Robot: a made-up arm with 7 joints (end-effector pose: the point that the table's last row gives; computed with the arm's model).
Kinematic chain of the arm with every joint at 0, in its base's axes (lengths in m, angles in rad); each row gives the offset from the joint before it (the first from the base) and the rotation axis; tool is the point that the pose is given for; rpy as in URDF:
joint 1: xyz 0 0 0.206 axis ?
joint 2: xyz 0 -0.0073 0.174 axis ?
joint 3: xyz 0 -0.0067 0.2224 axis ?
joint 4: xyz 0 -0.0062 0.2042 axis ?
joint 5: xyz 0 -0.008 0.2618 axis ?
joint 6: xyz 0 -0.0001 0.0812 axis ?
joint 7: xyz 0 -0.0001 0.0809 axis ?
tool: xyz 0 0 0 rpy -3.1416 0 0
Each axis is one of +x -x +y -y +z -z.
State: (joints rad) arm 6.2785 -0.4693 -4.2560 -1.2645 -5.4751 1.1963 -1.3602
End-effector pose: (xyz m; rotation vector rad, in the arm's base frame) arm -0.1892 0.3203 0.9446 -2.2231 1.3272 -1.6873
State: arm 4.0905 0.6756 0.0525 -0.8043 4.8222 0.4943 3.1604
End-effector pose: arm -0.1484 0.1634 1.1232 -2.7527 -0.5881 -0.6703
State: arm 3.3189 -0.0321 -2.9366 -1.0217 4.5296 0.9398 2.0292
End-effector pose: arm -0.2740 0.1833 1.0106 1.5951 -1.1004 1.1907
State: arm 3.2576 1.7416 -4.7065 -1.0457 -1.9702 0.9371 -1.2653
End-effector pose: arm -0.6189 -0.2667 0.2306 -0.7126 -0.2221 -0.5085
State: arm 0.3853 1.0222 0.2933 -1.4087 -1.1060 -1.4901 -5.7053
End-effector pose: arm 0.1813 -0.0684 0.9212 -2.0164 -0.4756 -1.7329
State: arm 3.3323 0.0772 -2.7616 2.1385 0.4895 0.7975 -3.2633
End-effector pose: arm 0.2270 -0.1858 0.5693 -0.4205 -0.1877 -0.3923
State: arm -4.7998 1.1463 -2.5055 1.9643 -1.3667 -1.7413 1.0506
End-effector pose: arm 0.2617 -0.1848 0.6872 -1.1386 -0.3189 1.4183
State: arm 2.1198 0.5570 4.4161 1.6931 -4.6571 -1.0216 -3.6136
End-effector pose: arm 0.2549 -0.2259 0.7858 -0.1381 -2.1545 1.0111
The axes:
joint 1: -z
joint 2: +y
joint 3: -z
joint 4: +y
joint 5: -z
joint 6: +y
joint 7: -z

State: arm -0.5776 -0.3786 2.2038 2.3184 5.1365 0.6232 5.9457
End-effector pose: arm -0.0124 -0.3207 0.4508 -0.4205 -0.8093 0.1141
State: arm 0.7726 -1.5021 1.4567 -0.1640 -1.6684 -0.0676 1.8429
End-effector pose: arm -0.5687 0.6266 0.4108 -0.5647 1.8290 -1.8282
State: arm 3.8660 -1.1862 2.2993 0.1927 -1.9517 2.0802 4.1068
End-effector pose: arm 0.5498 -0.3897 0.6692 1.9592 -1.8005 1.1553
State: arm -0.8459 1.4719 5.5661 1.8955 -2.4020 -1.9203 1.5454
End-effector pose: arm 0.1057 0.3024 0.1536 -0.2969 -1.7923 -1.7499
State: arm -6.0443 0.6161 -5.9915 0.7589 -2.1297 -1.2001 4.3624
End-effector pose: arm 0.5342 -0.3059 0.7811 -0.6498 -1.4323 -1.8695
